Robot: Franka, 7 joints.
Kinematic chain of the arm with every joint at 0, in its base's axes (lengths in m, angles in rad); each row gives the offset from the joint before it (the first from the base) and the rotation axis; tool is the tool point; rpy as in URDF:
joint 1: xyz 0 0 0.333 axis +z
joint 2: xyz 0 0 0 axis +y
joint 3: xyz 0 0 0.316 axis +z
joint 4: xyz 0.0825 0 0 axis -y
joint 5: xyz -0.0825 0 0.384 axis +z
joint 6: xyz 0 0 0 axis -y
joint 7: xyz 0.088 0 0 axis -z
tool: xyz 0 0 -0.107 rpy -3.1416 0 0
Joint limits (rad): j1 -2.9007..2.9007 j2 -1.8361..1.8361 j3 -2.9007..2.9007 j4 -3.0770..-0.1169 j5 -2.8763..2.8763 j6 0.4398..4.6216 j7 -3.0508..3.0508
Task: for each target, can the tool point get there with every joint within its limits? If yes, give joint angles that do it. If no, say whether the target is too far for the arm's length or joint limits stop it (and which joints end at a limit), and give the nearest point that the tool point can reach.
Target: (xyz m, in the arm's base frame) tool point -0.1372 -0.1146 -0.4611
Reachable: no: joint limits stop it (at a limit: joint 2) | nearest point -0.1509 -0.1260 -0.3536 | short by 0.109 m
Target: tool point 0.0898 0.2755 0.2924
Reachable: yes | joints 1.6256 -0.3488 -0.7584 -2.8480 -2.1238 3.3094 0.4730
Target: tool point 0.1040 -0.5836 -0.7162
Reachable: no: too far | nearest point 0.0804 -0.4513 -0.3311 | short by 0.408 m
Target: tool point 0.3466 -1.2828 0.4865
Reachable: no: too far | nearest point 0.2223 -0.8227 0.4314 | short by 0.480 m
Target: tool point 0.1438 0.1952 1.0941
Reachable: yes | joints 1.4892 -0.0249 -0.9189 -0.4142 1.1316 1.5079 -2.3557
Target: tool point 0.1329 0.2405 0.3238
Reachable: yes | joints -1.0530 0.1404 1.5996 -2.8421 -1.8292 4.0833 -0.3036
